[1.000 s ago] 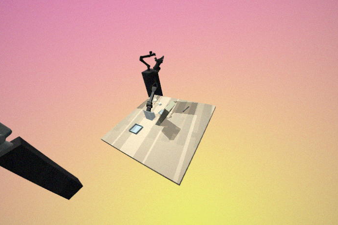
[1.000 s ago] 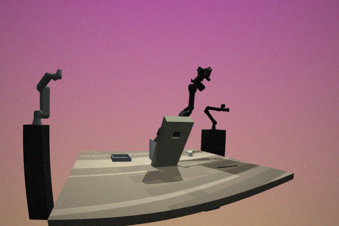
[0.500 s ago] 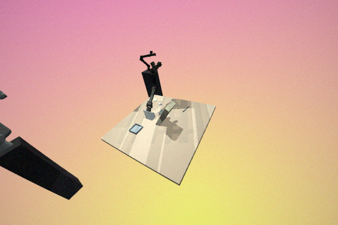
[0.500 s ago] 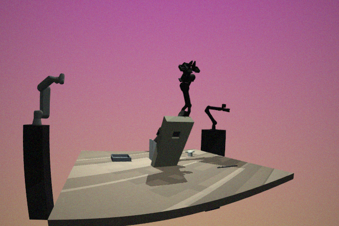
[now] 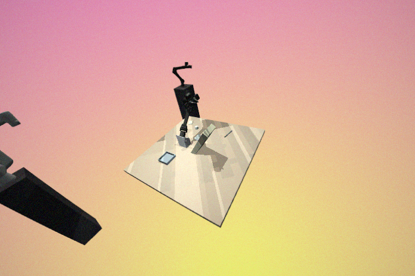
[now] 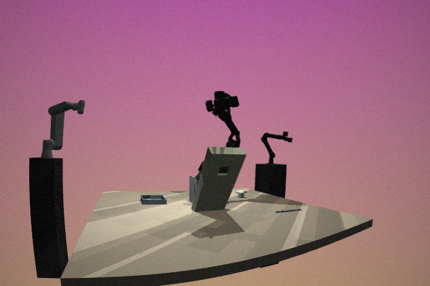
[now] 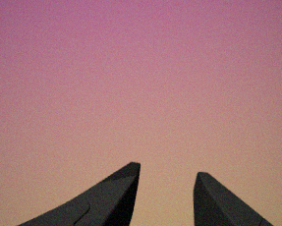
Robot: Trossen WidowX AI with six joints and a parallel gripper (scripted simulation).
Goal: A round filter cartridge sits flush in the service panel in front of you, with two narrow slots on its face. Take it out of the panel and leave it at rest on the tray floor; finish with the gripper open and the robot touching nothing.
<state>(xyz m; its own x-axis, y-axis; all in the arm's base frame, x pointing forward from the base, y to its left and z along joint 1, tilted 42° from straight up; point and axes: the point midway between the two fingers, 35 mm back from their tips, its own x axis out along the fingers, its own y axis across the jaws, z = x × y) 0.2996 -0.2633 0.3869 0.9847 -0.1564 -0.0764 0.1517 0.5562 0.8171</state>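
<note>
Now: the filter cartridge 4 cm ahead of my gripper tip, 3 cm to the right of it and 35 cm below it. From my gripper tip the other things lie so: tray (36 cm behind, 34 cm to the right, 61 cm below).
</note>
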